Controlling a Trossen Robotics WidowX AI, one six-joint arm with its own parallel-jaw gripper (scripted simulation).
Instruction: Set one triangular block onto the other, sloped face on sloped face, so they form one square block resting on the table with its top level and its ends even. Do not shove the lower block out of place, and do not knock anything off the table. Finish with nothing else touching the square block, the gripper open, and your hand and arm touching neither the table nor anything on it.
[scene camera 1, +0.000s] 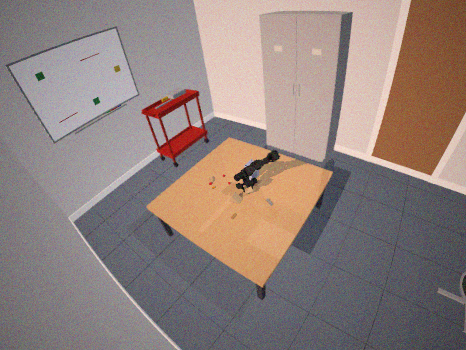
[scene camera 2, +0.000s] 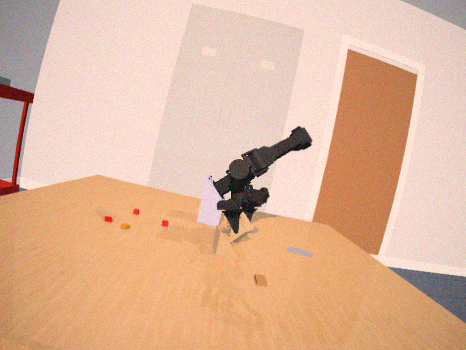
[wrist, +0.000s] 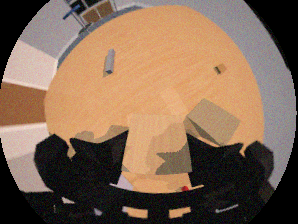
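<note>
My gripper (scene camera 2: 241, 231) is holding a triangular block (wrist: 156, 145), and that same gripper is also there in the wrist view, at (wrist: 156, 131).
</note>
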